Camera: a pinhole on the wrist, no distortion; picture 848 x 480 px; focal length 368.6 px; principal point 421.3 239.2 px. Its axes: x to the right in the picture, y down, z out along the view. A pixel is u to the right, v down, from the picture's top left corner.
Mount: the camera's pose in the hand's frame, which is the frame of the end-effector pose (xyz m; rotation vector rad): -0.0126 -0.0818 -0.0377 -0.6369 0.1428 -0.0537
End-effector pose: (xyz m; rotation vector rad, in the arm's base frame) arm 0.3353 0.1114 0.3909 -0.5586 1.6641 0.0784
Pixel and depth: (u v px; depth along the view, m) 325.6 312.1 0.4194
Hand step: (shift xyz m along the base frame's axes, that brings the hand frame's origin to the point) 0.1433 0.3240 -0.0566
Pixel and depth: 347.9 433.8 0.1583
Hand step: 0.0070 0.0928 -0.0104
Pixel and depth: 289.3 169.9 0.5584
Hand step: 0.3851 0.3774 -0.0166
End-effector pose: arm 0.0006 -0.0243 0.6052 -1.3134 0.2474 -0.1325
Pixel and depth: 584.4 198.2 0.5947
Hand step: 0.4291 0.3852 -0.1158
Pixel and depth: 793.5 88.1 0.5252
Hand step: 0.6822 0.2813 0.0378
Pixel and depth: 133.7 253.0 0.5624
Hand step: -0.2497 0.5830 -0.1547
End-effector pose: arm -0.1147 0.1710 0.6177 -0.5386 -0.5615 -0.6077
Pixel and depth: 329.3 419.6 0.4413
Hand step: 0.1352 0.3928 0.0003
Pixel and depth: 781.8 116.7 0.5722
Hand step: 0.3098 0.0856 0.7115
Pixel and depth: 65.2 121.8 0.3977
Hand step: -0.3010 0.4294 0.0527
